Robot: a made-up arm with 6 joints.
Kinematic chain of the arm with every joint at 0, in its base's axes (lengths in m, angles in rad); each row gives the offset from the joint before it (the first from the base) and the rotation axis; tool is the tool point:
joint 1: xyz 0 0 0.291 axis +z
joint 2: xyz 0 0 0 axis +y
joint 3: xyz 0 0 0.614 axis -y
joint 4: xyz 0 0 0 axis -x
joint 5: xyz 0.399 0 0 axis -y
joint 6: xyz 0 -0.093 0 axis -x
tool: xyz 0 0 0
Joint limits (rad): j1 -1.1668..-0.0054 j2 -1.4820..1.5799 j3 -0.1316..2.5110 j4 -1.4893..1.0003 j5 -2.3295..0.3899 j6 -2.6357..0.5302
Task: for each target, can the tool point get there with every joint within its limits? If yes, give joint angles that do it. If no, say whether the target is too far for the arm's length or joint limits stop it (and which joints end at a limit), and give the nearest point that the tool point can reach.
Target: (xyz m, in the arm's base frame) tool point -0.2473 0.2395 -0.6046
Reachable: no: joint limits stop it (at a limit: joint 2, joint 3, joint 4) | nearest point -0.5870 0.5685 -0.0063 | short by 0.763 m
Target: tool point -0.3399 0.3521 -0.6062
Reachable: no: joint limits stop it (at a limit: joint 2, joint 3, joint 4) | nearest point -0.5675 0.5879 -0.0063 | short by 0.684 m
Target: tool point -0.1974 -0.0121 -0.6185
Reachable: no: joint limits stop it (at a limit: joint 1, joint 2, joint 3) | nearest point 0.1575 -0.4447 -0.0973 | short by 0.765 m
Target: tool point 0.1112 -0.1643 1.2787
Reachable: yes | joints -0.8168 0.0536 1.4300 -1.2264 -0.3745 -1.2115
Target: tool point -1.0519 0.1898 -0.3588
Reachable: no: too far | nearest point -0.8206 0.1481 0.0040 | short by 0.432 m
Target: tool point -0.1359 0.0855 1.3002
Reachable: yes | joints -0.7356 -0.1147 1.8917 -1.2676 -1.2636 -0.1738
